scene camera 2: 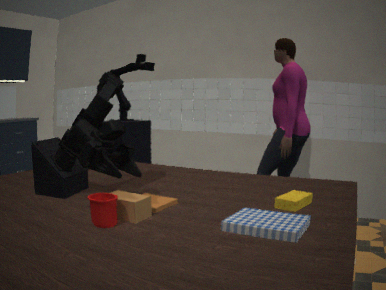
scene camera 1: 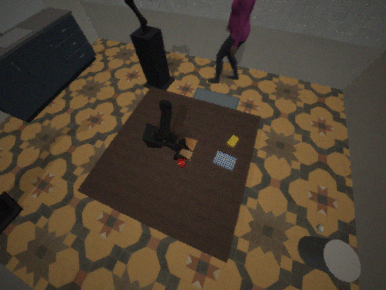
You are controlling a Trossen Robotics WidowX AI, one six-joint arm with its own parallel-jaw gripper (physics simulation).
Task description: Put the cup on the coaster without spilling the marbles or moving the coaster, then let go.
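Frame: origin at the arm's base, x ahead, y left, z up, level; millimetres.
Where they show: gripper, fingertip midpoint: [scene camera 2: 131, 176] [scene camera 1: 188, 154]; arm's base, origin of the base link: [scene camera 2: 61, 164] [scene camera 1: 156, 138].
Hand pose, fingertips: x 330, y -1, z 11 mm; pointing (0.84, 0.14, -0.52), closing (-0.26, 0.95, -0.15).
Observation:
Each offset is from my fingertips to the top centre of the thing. "pt": to the spot under its first point.
A red cup {dy -73, dx -25, dz -40 mm} [scene camera 1: 181, 163] [scene camera 2: 104, 210] stands upright on the table, close beside a light wooden block {dy +12, dx -36, dz -56 mm} [scene camera 1: 186, 154] [scene camera 2: 136, 207]. Marbles inside the cup cannot be made out. A flat orange-brown square {pt dy +140, dx -50, dz -96 mm} [scene camera 1: 191, 143] [scene camera 2: 163, 202], which looks like the coaster, lies on the table behind the block; the block hides part of it in the scene camera 2 view. My gripper [scene camera 1: 183, 151] [scene camera 2: 130, 175] is open and empty. Its fingers point downward above the table, higher than the cup, block and coaster, and apart from the cup.
A blue-and-white checked pad {dy +130, dx +289, dz -83 mm} [scene camera 1: 225, 160] [scene camera 2: 265, 223] lies to the right, with a yellow sponge {dy +339, dx +281, dz -78 mm} [scene camera 1: 233, 141] [scene camera 2: 293, 200] behind it. The arm's base [scene camera 1: 152, 137] [scene camera 2: 59, 170] stands on the table at the left. A person [scene camera 1: 240, 25] [scene camera 2: 291, 102] stands beyond the table.

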